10 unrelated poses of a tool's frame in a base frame.
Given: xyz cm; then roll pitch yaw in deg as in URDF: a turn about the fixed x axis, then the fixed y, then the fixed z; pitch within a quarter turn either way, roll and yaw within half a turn.
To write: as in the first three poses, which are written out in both.
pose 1, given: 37.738, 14.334, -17.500, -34.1, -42.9, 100.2
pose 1, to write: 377.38, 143.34, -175.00, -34.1, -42.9, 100.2
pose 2, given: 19.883, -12.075, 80.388, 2.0, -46.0, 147.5
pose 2, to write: 198.83, -120.75, 803.88, 2.0, -46.0, 147.5
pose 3, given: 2.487, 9.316, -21.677, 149.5, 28.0, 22.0
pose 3, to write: 24.87, 93.16, -216.77, 149.5, 28.0, 22.0
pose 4, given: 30.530, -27.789, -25.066, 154.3, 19.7, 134.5
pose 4, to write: 305.30, -277.89, -250.66, 154.3, 19.7, 134.5
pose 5, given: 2.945, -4.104, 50.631, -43.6, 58.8, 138.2
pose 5, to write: 29.45, -41.04, 506.31, -43.6, 58.8, 138.2
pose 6, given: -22.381, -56.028, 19.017, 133.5, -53.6, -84.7
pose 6, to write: -223.81, -560.28, 190.17, 133.5, -53.6, -84.7
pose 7, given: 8.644, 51.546, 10.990, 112.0, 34.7, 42.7
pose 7, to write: 86.44, 515.46, 109.90, 112.0, 34.7, 42.7
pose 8, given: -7.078, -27.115, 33.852, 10.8, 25.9, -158.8
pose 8, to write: -70.78, -271.15, 338.52, 10.8, 25.9, -158.8
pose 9, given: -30.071, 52.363, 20.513, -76.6, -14.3, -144.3
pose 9, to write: -300.71, 523.63, 205.13, -76.6, -14.3, -144.3
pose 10, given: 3.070, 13.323, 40.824, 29.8, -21.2, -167.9
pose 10, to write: 30.70, 133.23, 408.24, 29.8, -21.2, -167.9
